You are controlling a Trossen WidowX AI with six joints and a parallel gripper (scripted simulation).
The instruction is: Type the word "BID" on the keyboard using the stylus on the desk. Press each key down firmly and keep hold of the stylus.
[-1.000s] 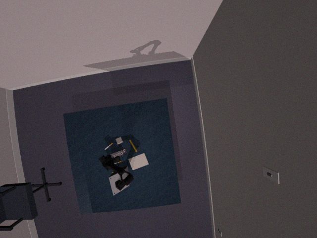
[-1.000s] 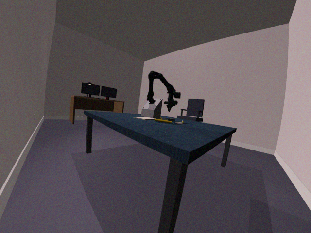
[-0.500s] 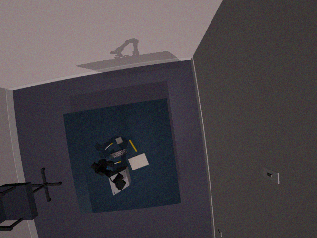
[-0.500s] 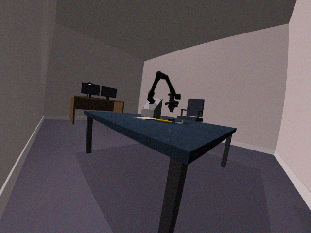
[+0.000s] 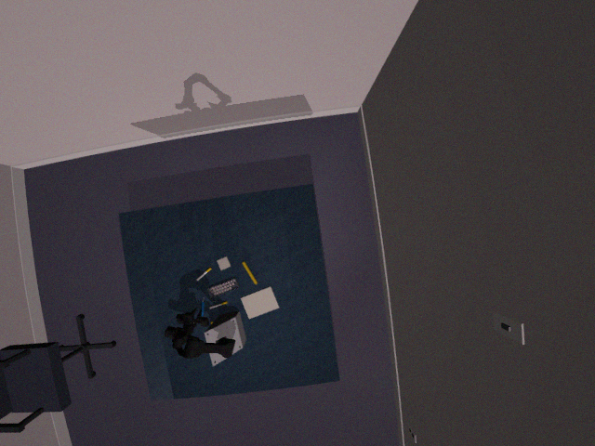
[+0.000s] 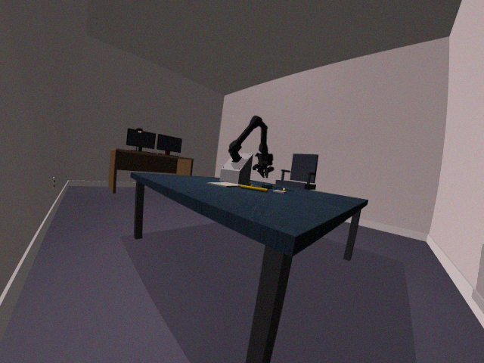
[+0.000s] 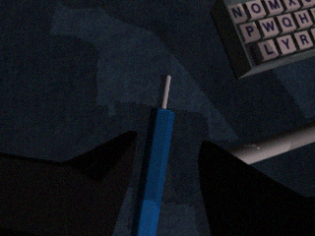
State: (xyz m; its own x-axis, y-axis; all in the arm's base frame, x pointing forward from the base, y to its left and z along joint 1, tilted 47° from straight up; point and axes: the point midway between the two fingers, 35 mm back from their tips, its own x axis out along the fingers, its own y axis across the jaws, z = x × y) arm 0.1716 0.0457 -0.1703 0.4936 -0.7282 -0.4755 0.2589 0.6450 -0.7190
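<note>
The blue stylus lies 60 mm below my gripper tip and 10 mm ahead of it. The rest, counted from my gripper tip: I key: 170 mm to the right, 100 mm ahead, 50 mm below; grey stylus tip: 60 mm below, 40 mm ahead, 10 mm to the right; D key: 190 mm to the right, 80 mm ahead, 50 mm below.
</note>
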